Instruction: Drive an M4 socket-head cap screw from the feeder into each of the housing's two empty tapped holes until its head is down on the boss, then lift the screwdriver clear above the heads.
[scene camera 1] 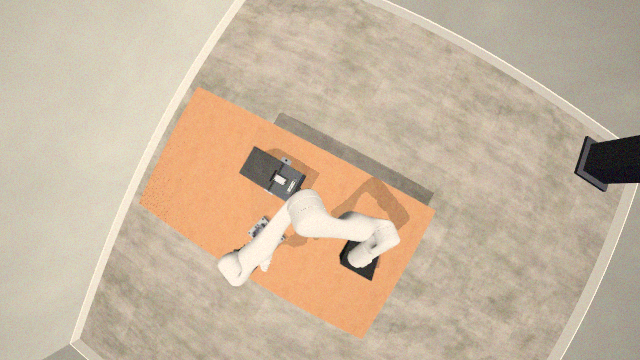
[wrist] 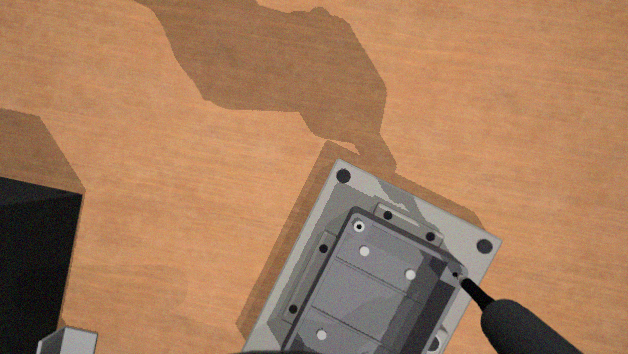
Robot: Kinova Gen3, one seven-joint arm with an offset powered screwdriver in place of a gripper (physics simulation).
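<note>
The dark grey housing [wrist: 360,292] lies in a light metal fixture plate [wrist: 450,232] [scene camera 1: 263,220]. A pale ring with a dark centre, which looks like a seated screw head [wrist: 359,226], is at its upper left corner in the wrist view. A small dark hole [wrist: 455,274] shows at its upper right corner. My screwdriver tip [wrist: 461,278] appears right beside this hole; its height above the boss is unclear. A tiny grey piece shows at the tip, but whether it is a screw or the bit I cannot tell. The housing's lower end is cut off.
A dark box, apparently the feeder [scene camera 1: 262,162] [wrist: 32,260], stands away from the fixture, with a small grey block [wrist: 77,342] near it in the wrist view. The white arm [scene camera 1: 265,240] reaches over the orange table [scene camera 1: 310,290] and partly covers the fixture. Its shadow falls beside the fixture.
</note>
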